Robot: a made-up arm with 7 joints. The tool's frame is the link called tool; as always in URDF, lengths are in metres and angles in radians. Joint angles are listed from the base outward.
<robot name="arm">
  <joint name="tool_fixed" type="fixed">
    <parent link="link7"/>
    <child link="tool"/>
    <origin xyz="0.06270 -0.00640 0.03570"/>
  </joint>
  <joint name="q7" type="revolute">
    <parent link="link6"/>
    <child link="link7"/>
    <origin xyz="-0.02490 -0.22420 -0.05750"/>
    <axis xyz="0 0 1"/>
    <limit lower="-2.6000" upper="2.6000"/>
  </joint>
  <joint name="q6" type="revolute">
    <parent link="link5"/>
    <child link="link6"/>
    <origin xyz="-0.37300 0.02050 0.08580"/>
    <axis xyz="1 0 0"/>
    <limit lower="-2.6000" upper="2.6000"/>
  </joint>
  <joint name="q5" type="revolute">
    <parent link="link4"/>
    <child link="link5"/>
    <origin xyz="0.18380 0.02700 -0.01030"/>
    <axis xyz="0 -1 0"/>
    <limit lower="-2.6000" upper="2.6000"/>
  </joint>
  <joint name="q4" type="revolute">
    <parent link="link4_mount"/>
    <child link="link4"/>
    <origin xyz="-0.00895 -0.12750 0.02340"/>
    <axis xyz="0 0 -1"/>
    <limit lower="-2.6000" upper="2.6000"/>
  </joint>
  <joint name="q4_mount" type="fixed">
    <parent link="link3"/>
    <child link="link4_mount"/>
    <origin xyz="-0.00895 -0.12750 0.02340"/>
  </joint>
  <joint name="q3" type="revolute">
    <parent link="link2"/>
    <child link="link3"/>
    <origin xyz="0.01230 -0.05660 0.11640"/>
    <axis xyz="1 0 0"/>
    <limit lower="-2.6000" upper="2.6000"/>
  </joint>
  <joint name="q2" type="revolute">
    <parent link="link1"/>
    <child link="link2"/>
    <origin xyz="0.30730 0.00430 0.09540"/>
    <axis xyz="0 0 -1"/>
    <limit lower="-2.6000" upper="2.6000"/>
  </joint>
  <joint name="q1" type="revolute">
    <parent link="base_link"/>
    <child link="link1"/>
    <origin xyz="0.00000 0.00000 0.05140"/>
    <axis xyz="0 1 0"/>
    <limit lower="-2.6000" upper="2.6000"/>
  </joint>
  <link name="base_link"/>
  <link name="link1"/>
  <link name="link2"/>
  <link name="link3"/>
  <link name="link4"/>
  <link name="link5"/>
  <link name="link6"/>
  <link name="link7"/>
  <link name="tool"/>
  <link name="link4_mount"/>
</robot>
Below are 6 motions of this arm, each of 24 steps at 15 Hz.
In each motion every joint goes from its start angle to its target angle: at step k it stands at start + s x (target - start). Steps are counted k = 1, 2, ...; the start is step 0. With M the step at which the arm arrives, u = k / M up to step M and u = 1 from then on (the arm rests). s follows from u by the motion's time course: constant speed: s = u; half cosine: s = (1 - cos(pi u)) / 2; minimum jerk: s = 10 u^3 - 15 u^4 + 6 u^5.
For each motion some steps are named. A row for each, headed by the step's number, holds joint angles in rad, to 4 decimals.
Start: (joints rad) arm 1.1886 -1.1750 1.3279 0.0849 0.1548 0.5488 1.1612
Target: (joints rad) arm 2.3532 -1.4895 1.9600 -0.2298 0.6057 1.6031 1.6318
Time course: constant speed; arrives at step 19
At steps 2, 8, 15, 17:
2: 1.3112 -1.2081 1.3944 0.0518 0.2023 0.6598 1.2107
8: 1.6790 -1.3074 1.5940 -0.0476 0.3447 0.9927 1.3593
15: 2.1080 -1.4233 1.8269 -0.1635 0.5108 1.3811 1.5327
17: 2.2306 -1.4564 1.8935 -0.1967 0.5582 1.4921 1.5823

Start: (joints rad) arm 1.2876 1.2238 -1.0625 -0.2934 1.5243 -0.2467 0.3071
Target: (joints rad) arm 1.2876 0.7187 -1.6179 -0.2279 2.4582 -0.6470 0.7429
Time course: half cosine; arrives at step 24
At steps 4, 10, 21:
4: 1.2876 1.1900 -1.0997 -0.2890 1.5869 -0.2735 0.3363
10: 1.2876 1.0366 -1.2683 -0.2691 1.8704 -0.3950 0.4686
21: 1.2876 0.7379 -1.5968 -0.2304 2.4227 -0.6318 0.7263

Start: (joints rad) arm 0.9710 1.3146 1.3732 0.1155 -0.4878 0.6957 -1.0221
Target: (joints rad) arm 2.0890 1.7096 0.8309 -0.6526 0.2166 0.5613 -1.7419
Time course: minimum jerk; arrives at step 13
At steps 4, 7, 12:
4: 1.1649 1.3831 1.2792 -0.0177 -0.3657 0.6724 -1.1469
7: 1.6103 1.5405 1.0631 -0.3237 -0.0850 0.6188 -1.4337
12: 2.0845 1.7080 0.8331 -0.6495 0.2138 0.5618 -1.7390

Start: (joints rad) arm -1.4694 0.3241 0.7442 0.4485 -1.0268 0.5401 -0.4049
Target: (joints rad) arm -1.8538 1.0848 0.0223 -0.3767 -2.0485 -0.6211 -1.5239
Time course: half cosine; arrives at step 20
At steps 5, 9, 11, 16, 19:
5: -1.5257 0.4355 0.6385 0.3277 -1.1764 0.3700 -0.5688
9: -1.6315 0.6450 0.4397 0.1004 -1.4577 0.0503 -0.8769
11: -1.6917 0.7639 0.3268 -0.0286 -1.6176 -0.1313 -1.0519
16: -1.8171 1.0122 0.0912 -0.2979 -1.9509 -0.5102 -1.4170
19: -1.8514 1.0801 0.0267 -0.3716 -2.0422 -0.6140 -1.5170

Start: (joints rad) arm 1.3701 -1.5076 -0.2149 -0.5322 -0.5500 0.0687 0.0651
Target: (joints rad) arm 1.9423 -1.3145 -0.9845 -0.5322 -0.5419 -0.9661 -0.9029
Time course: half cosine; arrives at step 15
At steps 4, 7, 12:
4: 1.4648 -1.4757 -0.3422 -0.5322 -0.5487 -0.1025 -0.0950
7: 1.6263 -1.4211 -0.5595 -0.5322 -0.5464 -0.3946 -0.3683
12: 1.8877 -1.3329 -0.9110 -0.5322 -0.5427 -0.8673 -0.8105

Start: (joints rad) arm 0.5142 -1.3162 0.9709 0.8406 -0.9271 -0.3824 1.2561
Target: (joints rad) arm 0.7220 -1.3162 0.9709 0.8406 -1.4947 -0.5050 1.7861
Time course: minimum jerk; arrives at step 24
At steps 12, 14, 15, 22, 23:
12: 0.6181 -1.3162 0.9709 0.8406 -1.2109 -0.4437 1.5211
14: 0.6500 -1.3162 0.9709 0.8406 -1.2980 -0.4625 1.6024
15: 0.6648 -1.3162 0.9709 0.8406 -1.3385 -0.4713 1.6402
22: 0.7209 -1.3162 0.9709 0.8406 -1.4918 -0.5044 1.7834
23: 0.7219 -1.3162 0.9709 0.8406 -1.4943 -0.5049 1.7857

